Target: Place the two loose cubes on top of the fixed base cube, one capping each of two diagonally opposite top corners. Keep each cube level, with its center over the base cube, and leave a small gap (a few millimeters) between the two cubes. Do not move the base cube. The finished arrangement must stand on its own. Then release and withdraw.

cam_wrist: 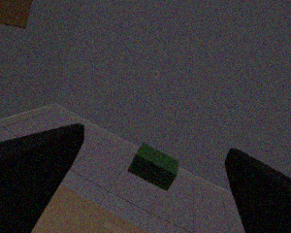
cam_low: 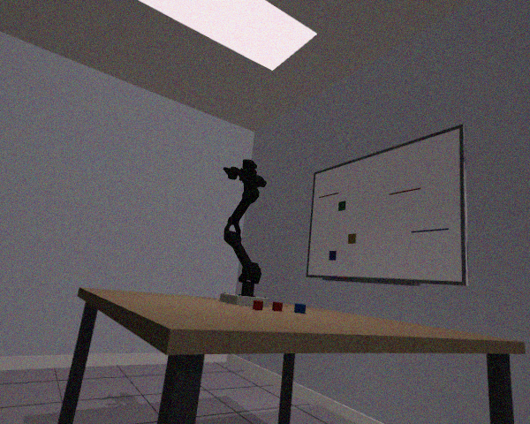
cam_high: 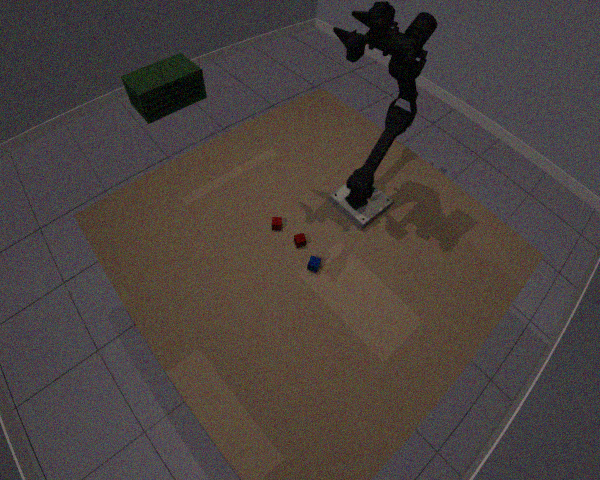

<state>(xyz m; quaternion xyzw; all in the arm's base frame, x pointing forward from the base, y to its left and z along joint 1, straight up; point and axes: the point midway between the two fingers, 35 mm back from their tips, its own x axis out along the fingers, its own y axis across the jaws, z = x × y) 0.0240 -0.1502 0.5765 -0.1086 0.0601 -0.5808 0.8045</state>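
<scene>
The blue cube is 24 cm ahead of my gripper tip, 31 cm to the left of it and 60 cm below it.
</scene>
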